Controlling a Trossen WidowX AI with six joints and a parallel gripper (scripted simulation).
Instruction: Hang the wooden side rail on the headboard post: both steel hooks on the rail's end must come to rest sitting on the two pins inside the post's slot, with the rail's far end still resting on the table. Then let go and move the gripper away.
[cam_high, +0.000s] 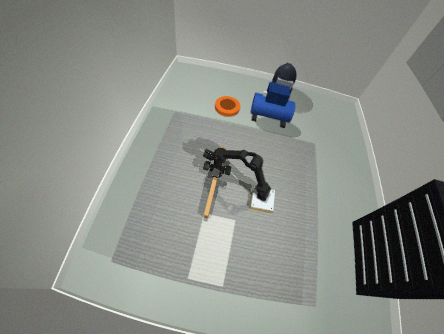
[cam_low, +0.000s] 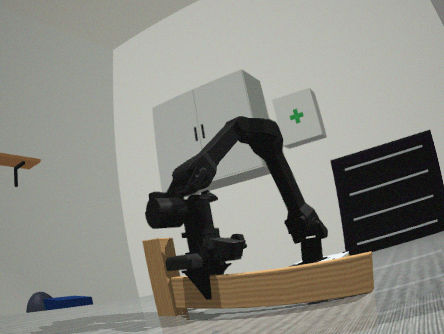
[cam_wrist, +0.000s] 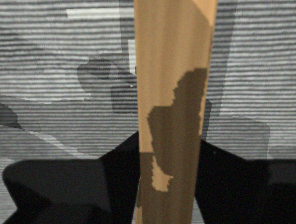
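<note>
The wooden headboard post lies 2 cm ahead of my gripper tip, 11 cm to the right of it and 4 cm above it.
</note>
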